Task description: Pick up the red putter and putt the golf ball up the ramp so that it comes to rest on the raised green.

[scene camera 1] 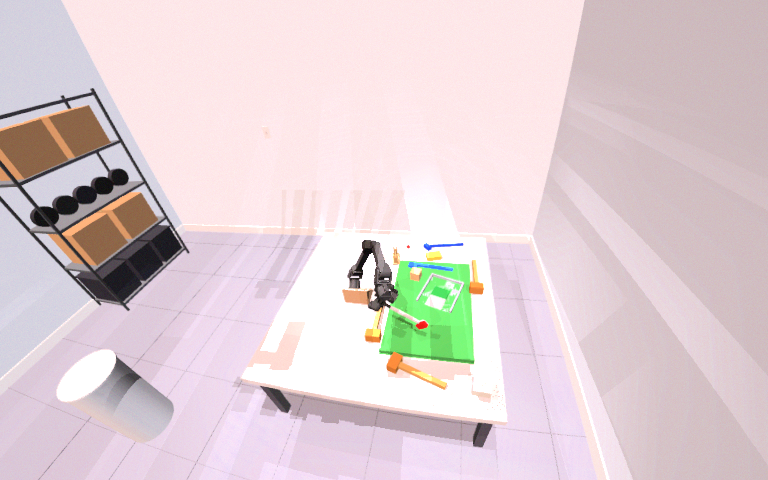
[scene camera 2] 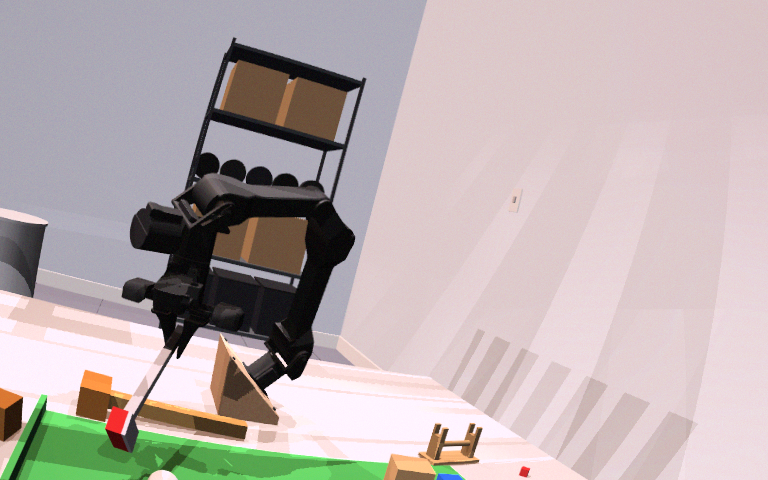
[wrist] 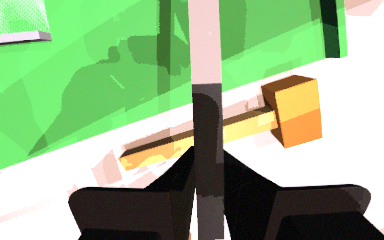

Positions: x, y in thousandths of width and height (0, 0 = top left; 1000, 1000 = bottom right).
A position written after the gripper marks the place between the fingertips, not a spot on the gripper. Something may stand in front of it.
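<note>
The gripper (scene camera 2: 226, 745) is visible, also in the wrist view (wrist: 533, 631). A green mat (scene camera 1: 588, 697) is visible too, and the wrist view shows the mat as well (wrist: 262, 302).
</note>
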